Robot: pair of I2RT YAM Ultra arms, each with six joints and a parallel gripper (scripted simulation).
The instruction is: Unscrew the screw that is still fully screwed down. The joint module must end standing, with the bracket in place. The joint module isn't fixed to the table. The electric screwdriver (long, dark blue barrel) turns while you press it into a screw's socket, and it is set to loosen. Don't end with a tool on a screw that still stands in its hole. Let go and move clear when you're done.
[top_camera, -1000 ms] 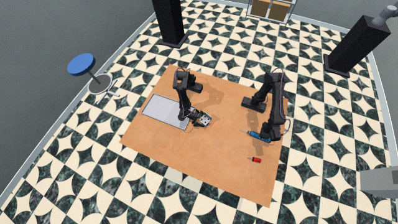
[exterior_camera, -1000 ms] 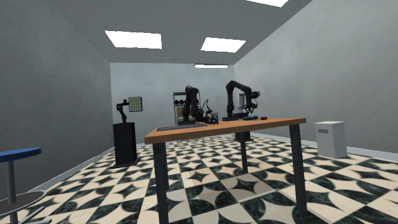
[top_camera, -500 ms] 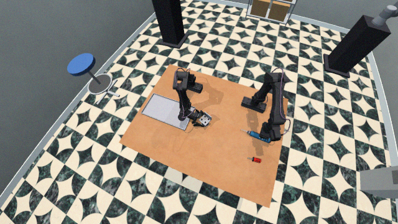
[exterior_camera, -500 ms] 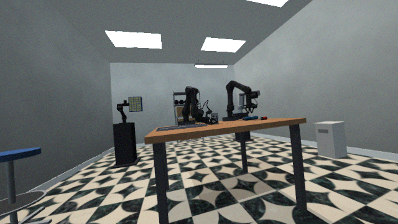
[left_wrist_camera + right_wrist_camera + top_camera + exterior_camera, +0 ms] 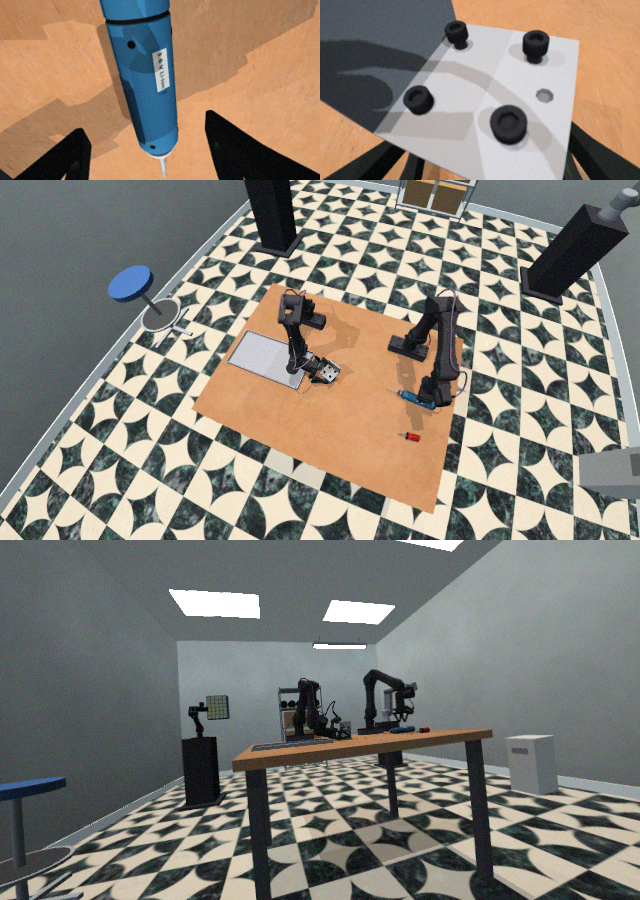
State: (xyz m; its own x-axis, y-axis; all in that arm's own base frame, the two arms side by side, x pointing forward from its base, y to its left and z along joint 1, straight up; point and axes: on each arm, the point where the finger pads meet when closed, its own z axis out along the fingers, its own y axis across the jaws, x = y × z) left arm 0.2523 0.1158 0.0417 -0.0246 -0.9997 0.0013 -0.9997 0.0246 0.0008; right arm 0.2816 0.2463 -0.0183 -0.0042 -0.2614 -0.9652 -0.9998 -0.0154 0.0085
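The round joint module is 1 cm above my right hand. The rest, counted from my right hand: grey mat 1 cm ahead, 33 cm to the right, 2 cm below; then grey bracket 5 cm above; then screw 1 cm ahead, 2 cm to the right, 5 cm above.
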